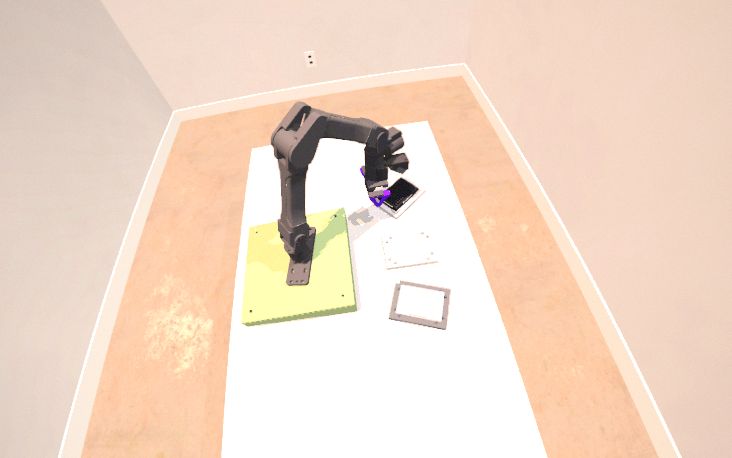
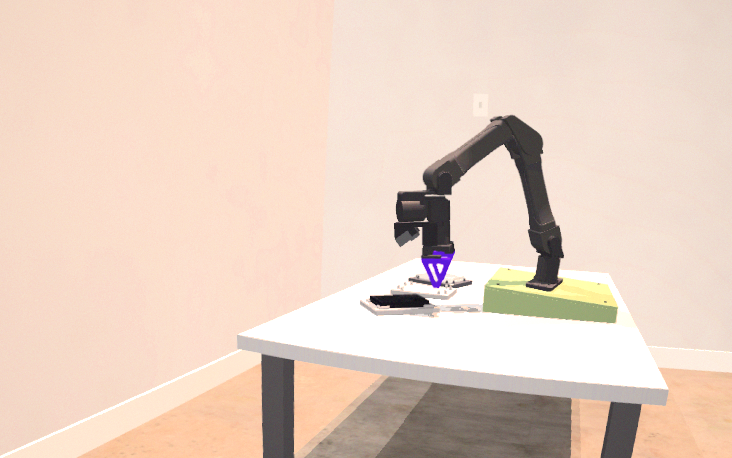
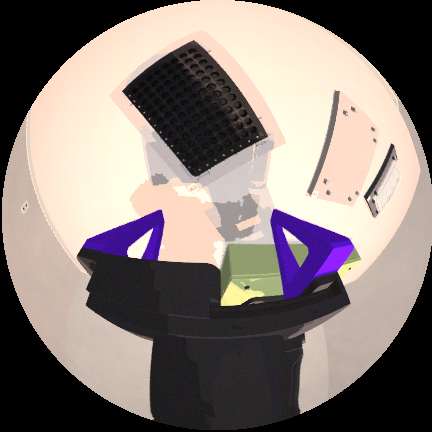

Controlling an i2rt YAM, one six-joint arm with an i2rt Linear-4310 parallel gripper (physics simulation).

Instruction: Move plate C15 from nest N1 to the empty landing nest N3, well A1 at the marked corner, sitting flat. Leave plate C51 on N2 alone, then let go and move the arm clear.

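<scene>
A black well plate (image 1: 400, 194) (image 2: 399, 300) (image 3: 195, 107) sits in a light nest (image 1: 411, 205) (image 2: 370, 306) at the far end of the row. A pale nest (image 1: 410, 251) (image 2: 410, 292) (image 3: 345, 155) with small corner posts is empty in the middle. A white plate (image 1: 421, 303) (image 3: 389, 187) sits in a dark nest (image 1: 395, 307) (image 2: 466, 282) at the other end. No plate or nest labels or A1 marks are readable. My gripper (image 1: 371, 189) (image 2: 437, 283) (image 3: 217, 214) is open and empty, above table level, on the base side of the black plate.
The arm stands on a yellow-green base block (image 1: 269, 297) (image 2: 550, 308) (image 3: 255, 260) beside the row of nests. The white table (image 1: 323, 388) (image 2: 458, 345) carries the block and nests. The arm's shadow falls between the block and the black plate.
</scene>
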